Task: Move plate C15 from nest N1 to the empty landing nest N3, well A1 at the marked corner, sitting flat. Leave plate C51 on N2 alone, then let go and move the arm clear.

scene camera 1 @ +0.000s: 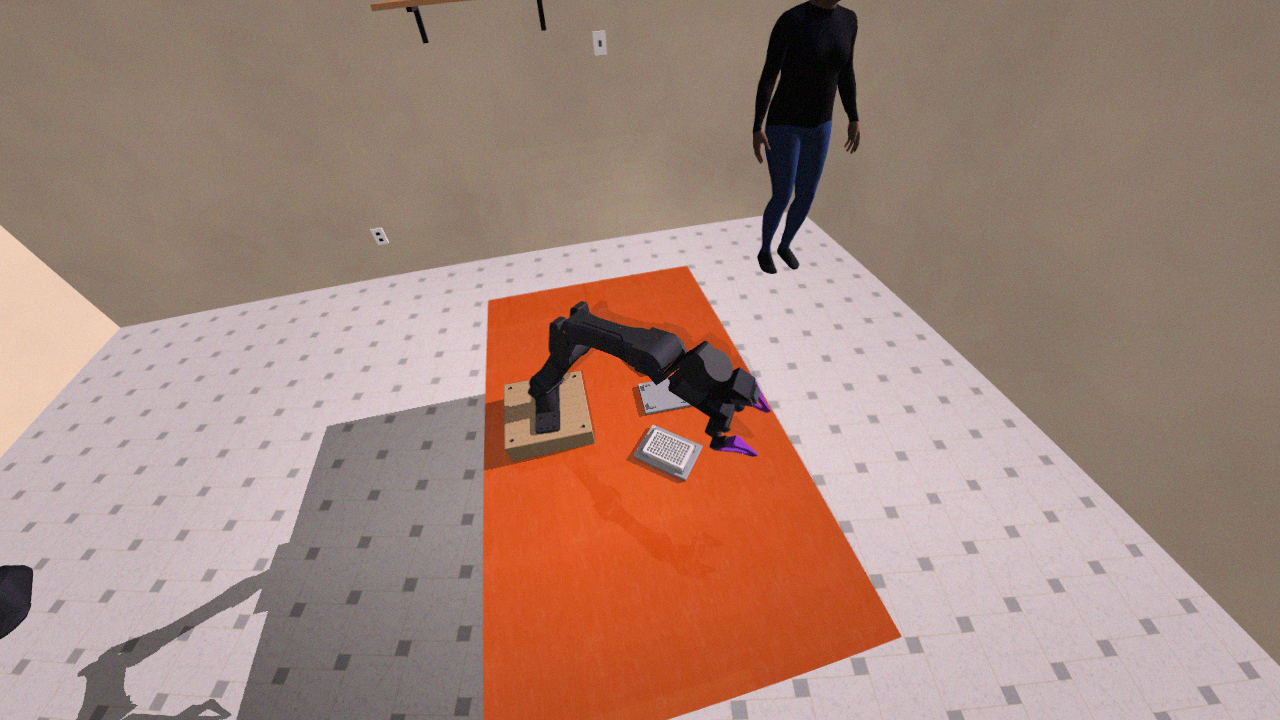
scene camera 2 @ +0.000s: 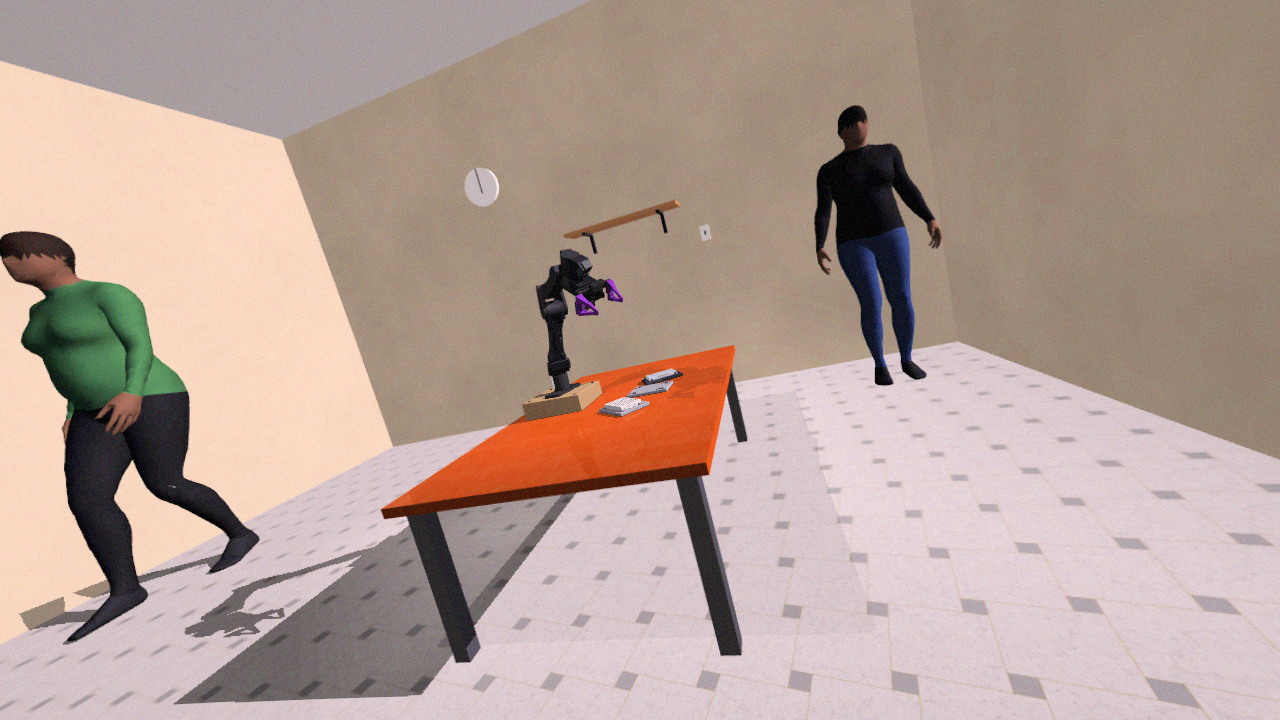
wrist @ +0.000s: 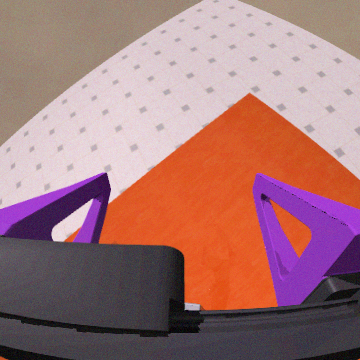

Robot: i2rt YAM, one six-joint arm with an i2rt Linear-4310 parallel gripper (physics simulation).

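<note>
A white well plate (scene camera 1: 668,447) (scene camera 2: 623,403) sits on a grey nest (scene camera 1: 662,466) at the near end of the row. An empty grey nest (scene camera 1: 660,397) (scene camera 2: 650,388) with dark corner marks is in the middle, partly behind the arm in scene camera 1. Another light plate (scene camera 2: 662,376) sits on a nest at the far end; the arm hides it in scene camera 1. Labels C15 and C51 are too small to read, so I cannot tell which plate is which. My gripper (scene camera 1: 761,432) (scene camera 2: 608,305) (wrist: 181,180) is open and empty, high above the table.
The orange table (scene camera 1: 590,573) (scene camera 2: 572,456) (wrist: 200,200) carries the arm's wooden base block (scene camera 1: 572,402) (scene camera 2: 563,407). A person in black (scene camera 1: 810,71) (scene camera 2: 868,197) stands beyond the table, and a person in green (scene camera 2: 89,340) is at the left. A small light edge (wrist: 192,306) shows behind the gripper body.
</note>
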